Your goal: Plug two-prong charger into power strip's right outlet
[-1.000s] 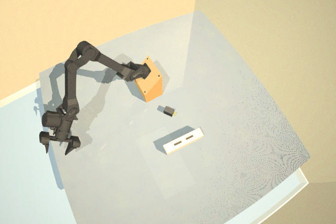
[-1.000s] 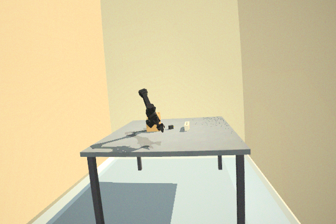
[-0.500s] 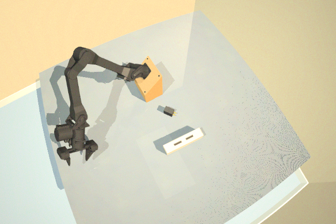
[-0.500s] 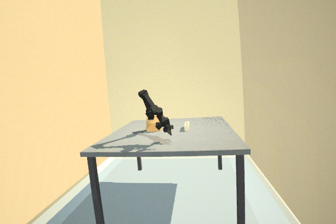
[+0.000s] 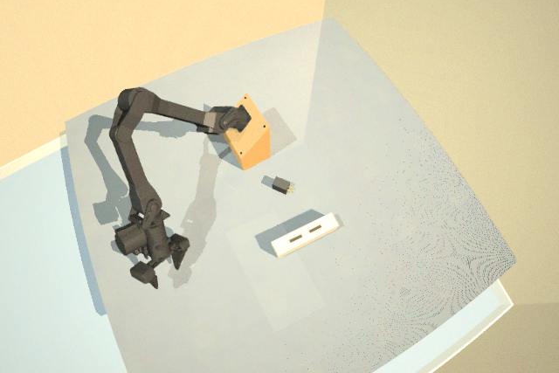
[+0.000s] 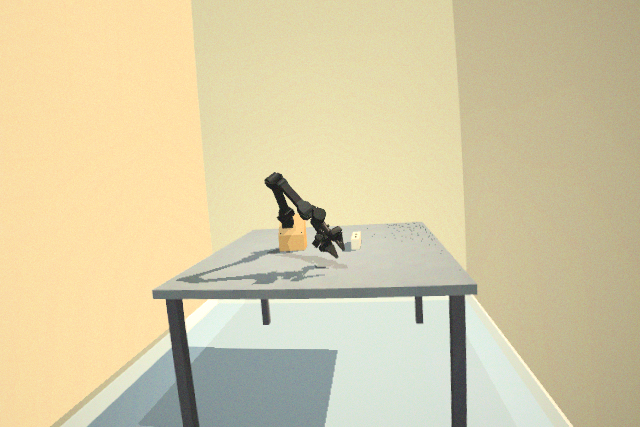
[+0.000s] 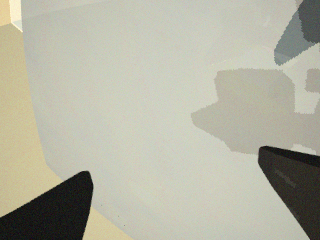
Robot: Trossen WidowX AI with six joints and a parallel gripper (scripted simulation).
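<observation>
My gripper tip is 450 mm to the right of the dark charger, 70 mm past it and 40 mm above it.
</observation>
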